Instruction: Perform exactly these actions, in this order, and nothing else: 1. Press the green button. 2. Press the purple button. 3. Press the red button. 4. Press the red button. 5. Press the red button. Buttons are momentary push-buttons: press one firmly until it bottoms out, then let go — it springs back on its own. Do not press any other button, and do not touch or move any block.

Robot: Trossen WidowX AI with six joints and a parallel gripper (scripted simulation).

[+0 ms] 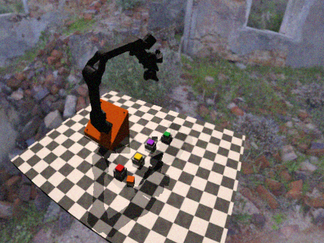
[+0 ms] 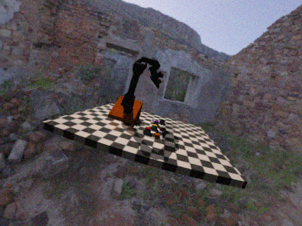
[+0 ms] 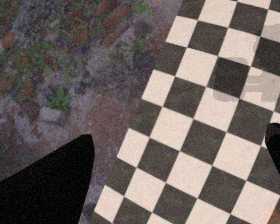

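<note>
Right now the green button cap is 140 mm ahead of my gripper tip, 100 mm to the right of it and 290 mm below it. The rest, counted from my gripper tip: red button cap (70 mm ahead, 440 mm to the right, 290 mm below); then purple button cap (90 mm ahead, 210 mm to the right, 290 mm below); then yellow button cap (100 mm ahead, 330 mm to the right, 290 mm below).
</note>
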